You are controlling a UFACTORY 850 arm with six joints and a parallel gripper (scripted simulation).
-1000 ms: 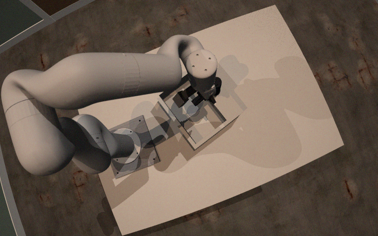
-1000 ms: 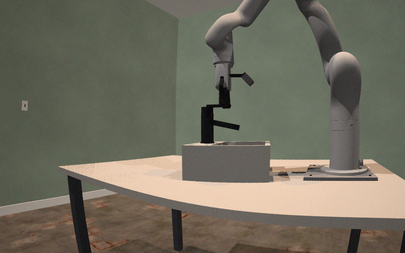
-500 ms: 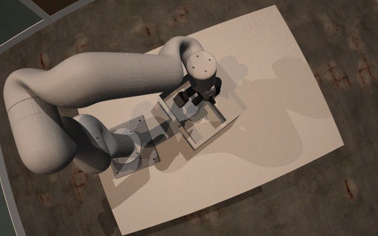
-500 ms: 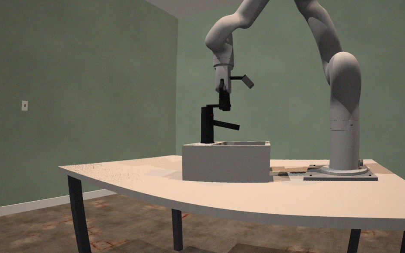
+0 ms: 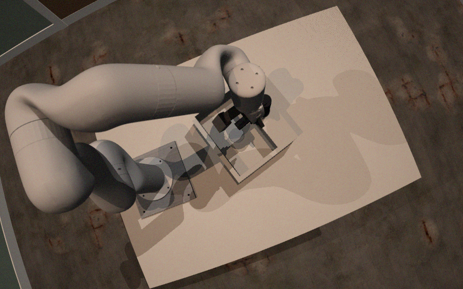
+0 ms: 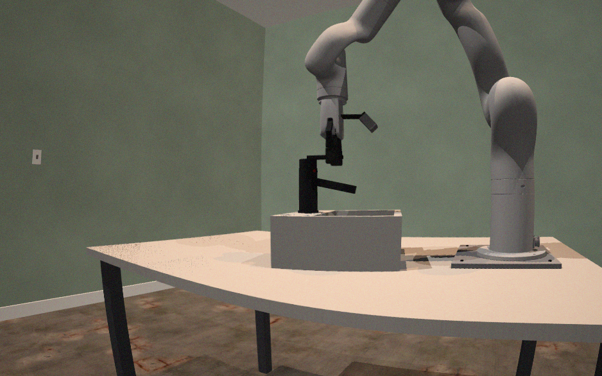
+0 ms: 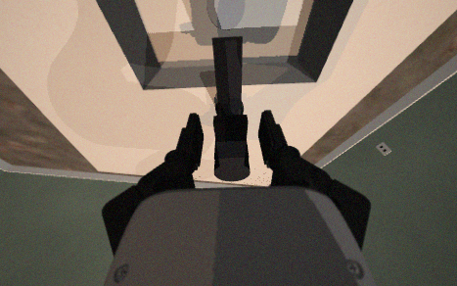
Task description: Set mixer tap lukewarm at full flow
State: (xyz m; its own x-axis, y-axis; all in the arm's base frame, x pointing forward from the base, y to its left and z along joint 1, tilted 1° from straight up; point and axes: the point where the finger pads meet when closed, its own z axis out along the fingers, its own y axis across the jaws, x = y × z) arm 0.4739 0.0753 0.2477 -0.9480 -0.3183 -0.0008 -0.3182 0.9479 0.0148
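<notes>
Right now my hand is 20 mm short of the lever and 10 mm to the right of it. From my hand the other things lie so: black mixer tap: 40 mm ahead, 10 mm to the left, 40 mm below; then grey sink basin: 50 mm behind, 20 mm to the right, 220 mm below.
</notes>
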